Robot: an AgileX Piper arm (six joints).
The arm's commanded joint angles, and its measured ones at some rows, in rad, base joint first. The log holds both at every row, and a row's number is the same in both.
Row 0, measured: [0.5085, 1.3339, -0.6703, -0.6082, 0.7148, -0.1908]
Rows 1 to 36, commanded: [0.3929, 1.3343, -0.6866, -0.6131, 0.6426, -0.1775]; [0.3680, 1.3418, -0.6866, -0.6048, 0.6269, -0.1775]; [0.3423, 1.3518, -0.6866, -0.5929, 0.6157, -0.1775]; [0.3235, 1.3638, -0.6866, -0.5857, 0.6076, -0.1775]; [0.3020, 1.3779, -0.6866, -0.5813, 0.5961, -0.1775]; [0.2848, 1.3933, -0.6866, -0.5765, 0.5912, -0.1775]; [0.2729, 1.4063, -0.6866, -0.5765, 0.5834, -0.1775]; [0.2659, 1.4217, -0.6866, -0.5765, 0.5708, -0.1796]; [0.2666, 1.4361, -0.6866, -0.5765, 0.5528, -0.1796]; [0.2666, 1.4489, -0.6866, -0.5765, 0.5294, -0.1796]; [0.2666, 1.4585, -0.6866, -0.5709, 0.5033, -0.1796]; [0.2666, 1.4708, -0.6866, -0.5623, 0.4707, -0.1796]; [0.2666, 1.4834, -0.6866, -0.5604, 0.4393, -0.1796]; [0.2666, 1.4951, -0.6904, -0.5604, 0.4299, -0.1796]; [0.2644, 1.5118, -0.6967, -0.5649, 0.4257, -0.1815]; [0.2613, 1.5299, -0.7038, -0.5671, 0.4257, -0.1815]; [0.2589, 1.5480, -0.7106, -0.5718, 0.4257, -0.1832]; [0.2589, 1.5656, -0.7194, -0.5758, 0.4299, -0.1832]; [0.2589, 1.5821, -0.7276, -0.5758, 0.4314, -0.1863]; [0.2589, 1.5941, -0.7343, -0.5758, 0.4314, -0.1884]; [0.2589, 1.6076, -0.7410, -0.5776, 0.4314, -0.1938]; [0.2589, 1.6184, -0.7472, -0.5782, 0.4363, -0.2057]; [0.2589, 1.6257, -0.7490, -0.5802, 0.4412, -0.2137]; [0.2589, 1.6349, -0.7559, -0.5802, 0.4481, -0.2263]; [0.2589, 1.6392, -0.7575, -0.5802, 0.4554, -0.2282]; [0.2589, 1.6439, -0.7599, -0.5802, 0.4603, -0.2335]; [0.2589, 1.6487, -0.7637, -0.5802, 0.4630, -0.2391]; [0.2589, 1.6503, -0.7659, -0.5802, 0.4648, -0.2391]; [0.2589, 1.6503, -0.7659, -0.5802, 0.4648, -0.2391]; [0.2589, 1.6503, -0.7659, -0.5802, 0.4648, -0.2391]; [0.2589, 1.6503, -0.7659, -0.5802, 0.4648, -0.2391]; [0.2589, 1.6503, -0.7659, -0.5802, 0.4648, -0.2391]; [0.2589, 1.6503, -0.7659, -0.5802, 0.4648, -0.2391]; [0.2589, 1.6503, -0.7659, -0.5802, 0.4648, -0.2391]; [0.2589, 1.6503, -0.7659, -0.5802, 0.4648, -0.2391]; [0.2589, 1.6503, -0.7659, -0.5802, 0.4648, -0.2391]
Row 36, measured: [0.2653, 1.6511, -0.7582, -0.5730, 0.4585, -0.2300]
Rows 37 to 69, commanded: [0.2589, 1.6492, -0.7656, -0.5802, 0.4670, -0.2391]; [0.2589, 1.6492, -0.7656, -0.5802, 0.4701, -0.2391]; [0.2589, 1.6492, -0.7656, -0.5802, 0.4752, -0.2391]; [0.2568, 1.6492, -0.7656, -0.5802, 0.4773, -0.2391]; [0.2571, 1.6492, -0.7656, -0.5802, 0.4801, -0.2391]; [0.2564, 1.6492, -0.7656, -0.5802, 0.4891, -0.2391]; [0.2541, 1.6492, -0.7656, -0.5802, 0.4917, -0.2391]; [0.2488, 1.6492, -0.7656, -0.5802, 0.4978, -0.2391]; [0.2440, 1.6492, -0.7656, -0.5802, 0.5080, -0.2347]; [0.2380, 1.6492, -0.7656, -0.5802, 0.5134, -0.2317]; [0.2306, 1.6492, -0.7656, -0.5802, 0.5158, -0.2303]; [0.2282, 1.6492, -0.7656, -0.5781, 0.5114, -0.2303]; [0.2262, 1.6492, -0.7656, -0.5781, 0.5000, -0.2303]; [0.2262, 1.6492, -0.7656, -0.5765, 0.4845, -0.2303]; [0.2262, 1.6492, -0.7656, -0.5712, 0.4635, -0.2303]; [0.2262, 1.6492, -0.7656, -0.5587, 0.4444, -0.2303]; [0.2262, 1.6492, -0.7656, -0.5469, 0.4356, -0.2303]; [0.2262, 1.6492, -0.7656, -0.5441, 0.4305, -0.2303]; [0.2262, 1.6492, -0.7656, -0.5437, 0.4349, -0.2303]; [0.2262, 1.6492, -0.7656, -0.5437, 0.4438, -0.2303]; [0.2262, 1.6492, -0.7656, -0.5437, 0.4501, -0.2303]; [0.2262, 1.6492, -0.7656, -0.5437, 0.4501, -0.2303]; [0.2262, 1.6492, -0.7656, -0.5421, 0.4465, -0.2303]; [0.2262, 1.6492, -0.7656, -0.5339, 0.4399, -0.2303]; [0.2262, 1.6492, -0.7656, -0.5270, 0.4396, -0.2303]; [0.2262, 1.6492, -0.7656, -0.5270, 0.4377, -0.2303]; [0.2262, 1.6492, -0.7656, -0.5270, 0.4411, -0.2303]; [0.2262, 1.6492, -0.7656, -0.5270, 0.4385, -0.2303]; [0.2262, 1.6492, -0.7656, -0.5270, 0.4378, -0.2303]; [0.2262, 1.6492, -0.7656, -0.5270, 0.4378, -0.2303]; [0.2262, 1.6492, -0.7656, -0.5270, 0.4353, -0.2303]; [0.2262, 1.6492, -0.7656, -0.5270, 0.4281, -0.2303]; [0.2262, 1.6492, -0.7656, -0.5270, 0.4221, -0.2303]
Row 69, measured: [0.2316, 1.6511, -0.7587, -0.5291, 0.4417, -0.2282]
